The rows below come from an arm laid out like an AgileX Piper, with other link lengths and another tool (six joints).
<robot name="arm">
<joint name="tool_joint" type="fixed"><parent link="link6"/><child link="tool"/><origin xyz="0.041 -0.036 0.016" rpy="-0.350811 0 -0.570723"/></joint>
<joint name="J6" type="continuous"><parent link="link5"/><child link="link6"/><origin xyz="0 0.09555 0" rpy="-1.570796 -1.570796 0"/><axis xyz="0 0 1"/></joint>
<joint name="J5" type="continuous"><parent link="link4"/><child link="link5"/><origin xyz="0 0 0" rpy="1.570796 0 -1.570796"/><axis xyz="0 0 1"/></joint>
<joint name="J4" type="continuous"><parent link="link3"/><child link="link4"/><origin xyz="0.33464 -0.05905 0" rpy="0.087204 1.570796 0"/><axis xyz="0 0 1"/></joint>
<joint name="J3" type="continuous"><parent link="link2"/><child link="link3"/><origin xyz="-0.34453 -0.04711 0"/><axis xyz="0 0 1"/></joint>
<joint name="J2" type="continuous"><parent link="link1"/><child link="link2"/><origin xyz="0 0 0" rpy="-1.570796 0 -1.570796"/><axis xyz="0 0 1"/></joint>
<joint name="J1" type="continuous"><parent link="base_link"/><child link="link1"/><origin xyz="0 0 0.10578" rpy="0 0 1.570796"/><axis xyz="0 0 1"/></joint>
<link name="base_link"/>
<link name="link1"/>
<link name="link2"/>
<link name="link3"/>
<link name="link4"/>
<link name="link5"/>
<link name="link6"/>
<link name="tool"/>
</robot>
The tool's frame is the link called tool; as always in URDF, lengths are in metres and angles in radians. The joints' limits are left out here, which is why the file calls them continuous.
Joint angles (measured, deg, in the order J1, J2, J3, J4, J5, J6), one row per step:
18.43 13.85 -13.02 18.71 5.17 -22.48
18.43 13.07 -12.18 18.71 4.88 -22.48
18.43 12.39 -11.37 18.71 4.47 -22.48
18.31 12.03 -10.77 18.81 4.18 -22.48
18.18 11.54 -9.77 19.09 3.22 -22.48
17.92 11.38 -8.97 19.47 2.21 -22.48
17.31 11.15 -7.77 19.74 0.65 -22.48
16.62 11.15 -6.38 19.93 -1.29 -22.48
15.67 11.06 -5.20 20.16 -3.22 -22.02
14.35 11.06 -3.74 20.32 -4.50 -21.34
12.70 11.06 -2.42 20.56 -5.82 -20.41
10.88 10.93 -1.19 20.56 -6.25 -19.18
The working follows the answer.
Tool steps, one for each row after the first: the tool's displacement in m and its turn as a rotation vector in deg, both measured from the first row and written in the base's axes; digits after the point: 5 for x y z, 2 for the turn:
-0.00131 -0.00062 -0.00435 0.07 -0.20 -0.09
-0.00223 -0.00119 -0.00847 0.16 -0.44 -0.22
-0.00246 -0.00163 -0.01179 0.28 -0.44 -0.43
-0.00224 -0.00222 -0.01660 0.68 -0.73 -0.86
-0.00119 -0.00282 -0.02038 1.15 -0.90 -1.43
0.00074 -0.00440 -0.02624 1.58 -1.30 -2.55
0.00345 -0.00632 -0.03345 1.89 -1.67 -3.90
0.00604 -0.00860 -0.03851 2.74 -2.17 -5.50
0.00833 -0.01131 -0.04709 3.43 -1.73 -7.27
0.01078 -0.01464 -0.05428 4.47 -1.40 -9.39
0.01221 -0.01791 -0.06206 5.44 -0.51 -11.37

Tool pose at each row, in the base's axes (x y z in m, rotation vector in deg; rounded; the steps above come from the unrounded poses):
0.10266 0.07817 0.24812 13.75 79.73 71.12
0.10135 0.07755 0.24377 13.74 79.49 71.09
0.10043 0.07698 0.23965 13.73 79.19 71.04
0.10020 0.07655 0.23633 13.94 79.07 70.95
0.10042 0.07595 0.23152 14.32 78.47 70.88
0.10147 0.07535 0.22773 14.92 77.88 70.74
0.10340 0.07377 0.22188 15.69 76.98 70.10
0.10612 0.07185 0.21467 16.55 76.11 69.20
0.10870 0.06957 0.20961 17.85 74.72 68.46
0.11100 0.06686 0.20102 19.74 74.17 67.48
0.11345 0.06353 0.19384 22.01 73.20 66.45
0.11488 0.06026 0.18606 24.50 72.76 65.47

